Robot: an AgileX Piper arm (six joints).
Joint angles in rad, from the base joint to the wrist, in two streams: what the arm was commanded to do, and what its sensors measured. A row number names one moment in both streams.
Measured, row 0: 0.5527, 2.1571, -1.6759, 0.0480, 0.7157, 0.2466
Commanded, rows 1 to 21: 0.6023, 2.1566, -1.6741, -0.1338, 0.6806, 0.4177; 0.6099, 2.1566, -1.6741, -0.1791, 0.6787, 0.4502; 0.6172, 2.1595, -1.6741, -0.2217, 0.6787, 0.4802; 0.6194, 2.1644, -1.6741, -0.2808, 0.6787, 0.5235; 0.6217, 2.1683, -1.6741, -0.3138, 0.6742, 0.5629; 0.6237, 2.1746, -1.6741, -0.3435, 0.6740, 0.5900; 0.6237, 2.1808, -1.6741, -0.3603, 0.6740, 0.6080; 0.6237, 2.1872, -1.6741, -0.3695, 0.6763, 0.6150; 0.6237, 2.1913, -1.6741, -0.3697, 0.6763, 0.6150; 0.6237, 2.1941, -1.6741, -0.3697, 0.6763, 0.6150; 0.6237, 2.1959, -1.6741, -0.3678, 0.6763, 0.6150; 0.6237, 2.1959, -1.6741, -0.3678, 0.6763, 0.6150; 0.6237, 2.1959, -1.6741, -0.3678, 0.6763, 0.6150; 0.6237, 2.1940, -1.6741, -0.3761, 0.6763, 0.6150; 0.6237, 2.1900, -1.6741, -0.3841, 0.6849, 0.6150; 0.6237, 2.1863, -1.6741, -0.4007, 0.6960, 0.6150; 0.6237, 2.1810, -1.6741, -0.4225, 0.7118, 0.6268; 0.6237, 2.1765, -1.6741, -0.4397, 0.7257, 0.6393; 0.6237, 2.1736, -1.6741, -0.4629, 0.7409, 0.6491; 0.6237, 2.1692, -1.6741, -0.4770, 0.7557, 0.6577; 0.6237, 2.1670, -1.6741, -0.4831, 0.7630, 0.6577
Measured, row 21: 0.6212, 2.1910, -1.6759, -0.4230, 0.7169, 0.6290
